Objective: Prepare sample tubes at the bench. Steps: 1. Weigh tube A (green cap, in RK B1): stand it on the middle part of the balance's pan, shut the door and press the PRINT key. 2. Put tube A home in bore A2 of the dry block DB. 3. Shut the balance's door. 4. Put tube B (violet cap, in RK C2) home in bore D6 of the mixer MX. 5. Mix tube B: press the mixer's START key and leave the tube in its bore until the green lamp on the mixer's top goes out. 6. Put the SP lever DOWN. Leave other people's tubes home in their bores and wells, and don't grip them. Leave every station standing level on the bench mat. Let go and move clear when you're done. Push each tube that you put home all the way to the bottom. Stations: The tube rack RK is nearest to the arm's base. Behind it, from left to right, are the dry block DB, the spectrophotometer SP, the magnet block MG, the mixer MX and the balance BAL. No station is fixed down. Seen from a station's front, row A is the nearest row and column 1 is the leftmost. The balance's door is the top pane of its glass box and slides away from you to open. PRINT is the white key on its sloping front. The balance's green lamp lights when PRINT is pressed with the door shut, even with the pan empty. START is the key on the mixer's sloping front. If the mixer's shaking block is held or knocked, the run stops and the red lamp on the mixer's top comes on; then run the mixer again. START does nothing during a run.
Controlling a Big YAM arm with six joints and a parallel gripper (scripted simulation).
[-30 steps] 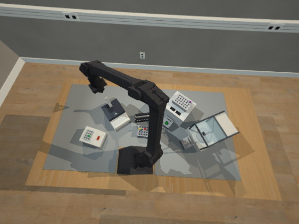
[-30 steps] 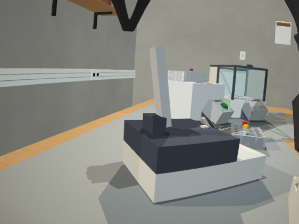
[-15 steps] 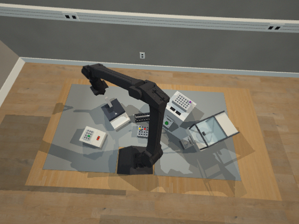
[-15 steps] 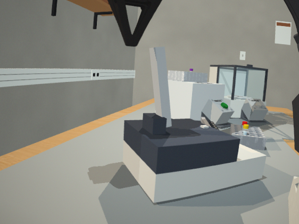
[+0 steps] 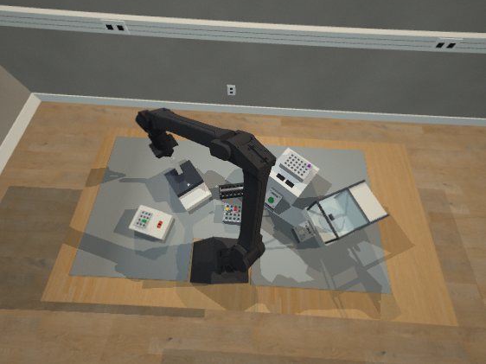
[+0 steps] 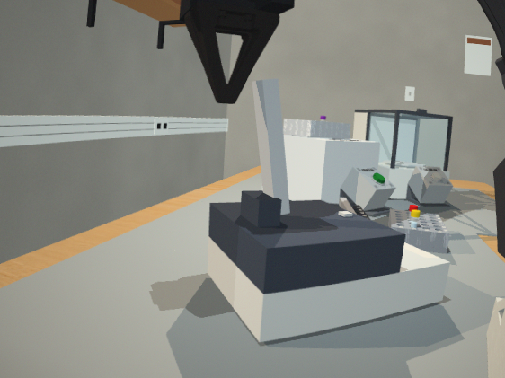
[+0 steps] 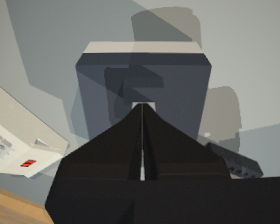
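My hand is 40 mm past the SP lever, 20 mm to the left of it and 40 mm above it. The rest, counted from my hand: dry block 260 mm behind, 110 mm to the left, 150 mm below; rack RK 250 mm behind, 280 mm to the right, 170 mm below; magnet block 140 mm behind, 270 mm to the right, 160 mm below.
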